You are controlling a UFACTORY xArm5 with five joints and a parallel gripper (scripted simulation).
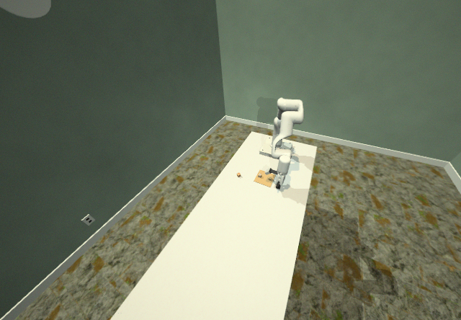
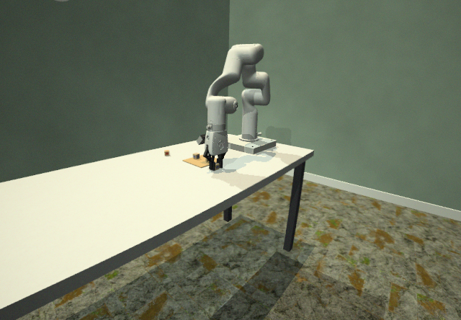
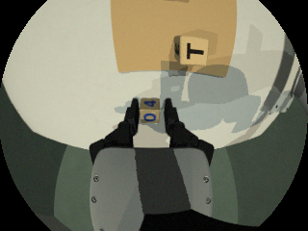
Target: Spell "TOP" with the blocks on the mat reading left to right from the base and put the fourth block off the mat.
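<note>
Now: hand 10 mm past the tan mat, 130 mm to the left of it and 20 mm above it.
</note>
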